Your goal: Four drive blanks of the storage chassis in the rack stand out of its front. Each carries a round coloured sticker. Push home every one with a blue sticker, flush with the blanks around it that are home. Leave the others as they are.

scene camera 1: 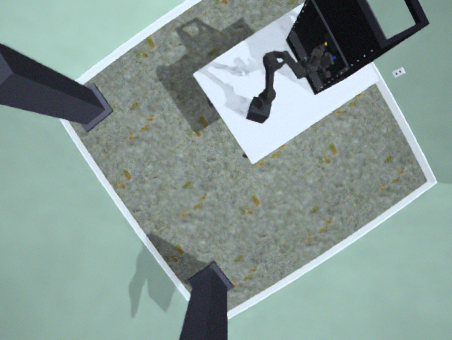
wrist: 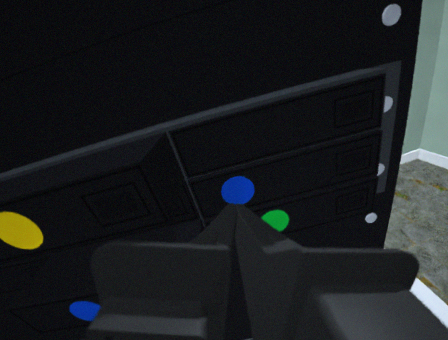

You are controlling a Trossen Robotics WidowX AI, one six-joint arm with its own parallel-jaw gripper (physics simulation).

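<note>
In the wrist view, a right-column blank with a blue sticker point(wrist: 238, 190) looks level with the plain blank above it point(wrist: 280, 127). My gripper point(wrist: 234, 210) point(scene camera 1: 330, 59) is shut and empty, its tips at the lower edge of that sticker; contact cannot be told. A green sticker point(wrist: 276, 220) shows on the blank below, partly behind the fingers; how far that blank stands out is unclear. On the left, the blank with a yellow sticker point(wrist: 20, 230) point(scene camera 1: 326, 44) stands out, its side face showing. A second blue sticker point(wrist: 84, 310) is at lower left, partly hidden by the gripper; its blank's depth is unclear.
The black rack point(scene camera 1: 423, 23) stands on the white table top point(scene camera 1: 280, 135), at its back right. The chassis has a grey raised rim point(wrist: 393, 115) along its top and right side. Pale round screw heads point(wrist: 391, 15) line the rack's right post.
</note>
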